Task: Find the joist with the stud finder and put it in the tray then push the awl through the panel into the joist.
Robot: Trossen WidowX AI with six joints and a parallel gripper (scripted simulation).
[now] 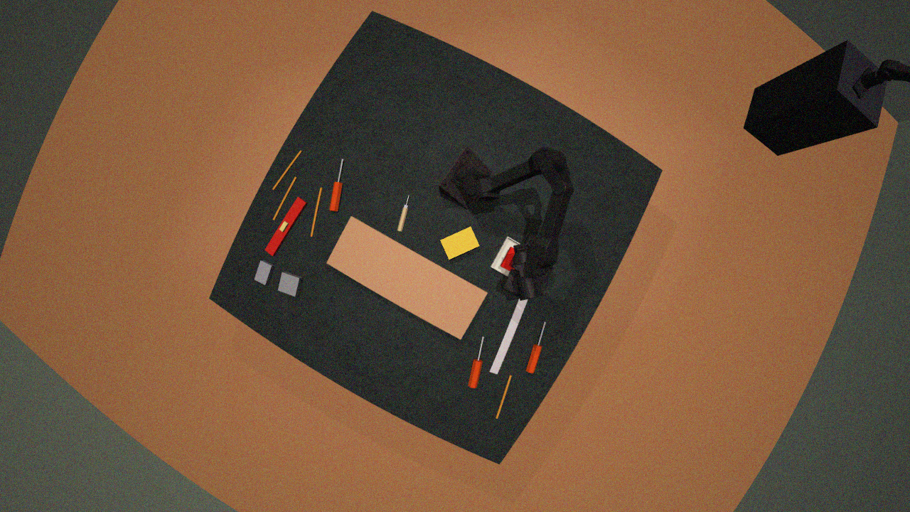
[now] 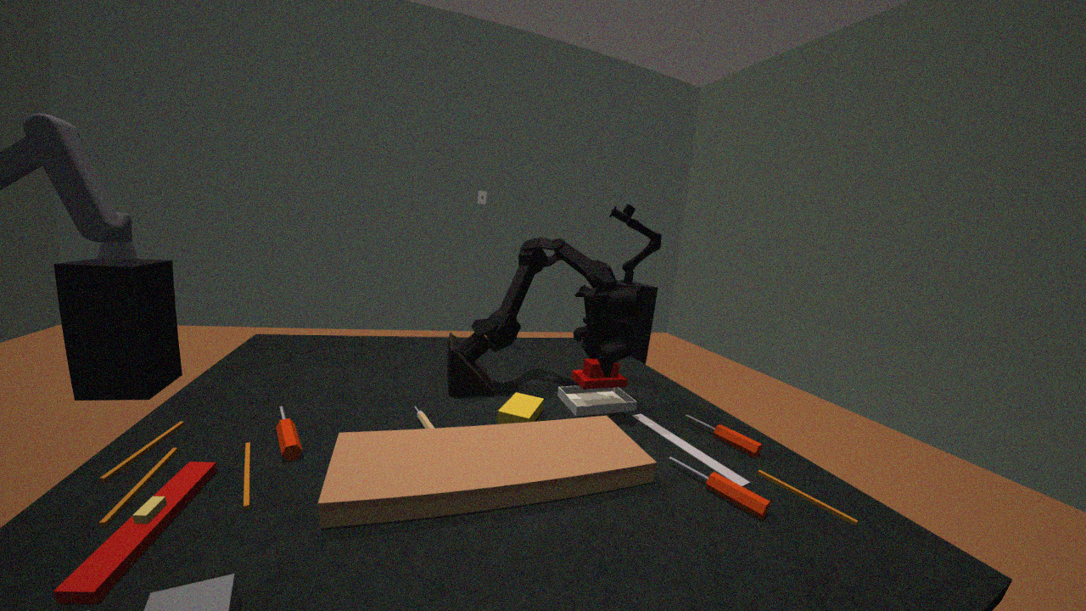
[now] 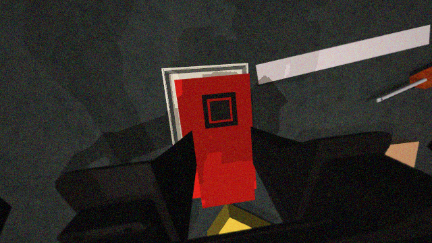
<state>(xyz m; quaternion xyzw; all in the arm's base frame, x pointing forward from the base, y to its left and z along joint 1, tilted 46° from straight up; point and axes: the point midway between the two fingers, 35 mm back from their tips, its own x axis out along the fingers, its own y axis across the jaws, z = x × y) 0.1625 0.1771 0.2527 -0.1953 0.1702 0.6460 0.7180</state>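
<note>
The white tray is 10 mm behind my gripper tip, 10 mm to the right of it and 70 mm below it. From my gripper tip the other things lie so: yellow block: 30 mm ahead, 220 mm to the right, 70 mm below; red stud finder: 10 mm to the left, 20 mm above; square indicator light: 20 mm to the left, 30 mm above.
</note>
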